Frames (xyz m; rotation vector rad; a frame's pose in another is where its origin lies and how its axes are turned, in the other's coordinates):
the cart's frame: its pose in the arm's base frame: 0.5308 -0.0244 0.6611 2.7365 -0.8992 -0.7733
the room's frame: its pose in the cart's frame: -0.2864 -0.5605 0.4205 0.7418 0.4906 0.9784
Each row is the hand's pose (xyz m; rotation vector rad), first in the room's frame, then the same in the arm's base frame.
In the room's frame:
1: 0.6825 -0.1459 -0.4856 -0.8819 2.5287 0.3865
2: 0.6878 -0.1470 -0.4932 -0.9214 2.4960 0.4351
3: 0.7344 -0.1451 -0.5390 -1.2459 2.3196 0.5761
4: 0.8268 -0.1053 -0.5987 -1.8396 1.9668 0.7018
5: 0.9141 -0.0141 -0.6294 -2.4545 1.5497 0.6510
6: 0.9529 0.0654 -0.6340 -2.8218 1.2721 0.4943
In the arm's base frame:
1: 0.3383 -0.0257 0.8263 -0.1395 -0.7538 0.8550
2: 0.3367 -0.0301 0.8343 -0.1551 -0.7898 0.8173
3: 0.3175 -0.0707 0.8818 -0.1951 -0.8815 0.5352
4: 0.2541 -0.1530 0.9356 -0.2422 -0.9038 0.0115
5: 0.1505 -0.2307 0.9461 -0.2534 -0.7465 -0.5166
6: 0.0699 -0.2642 0.9306 -0.2304 -0.5533 -0.8118

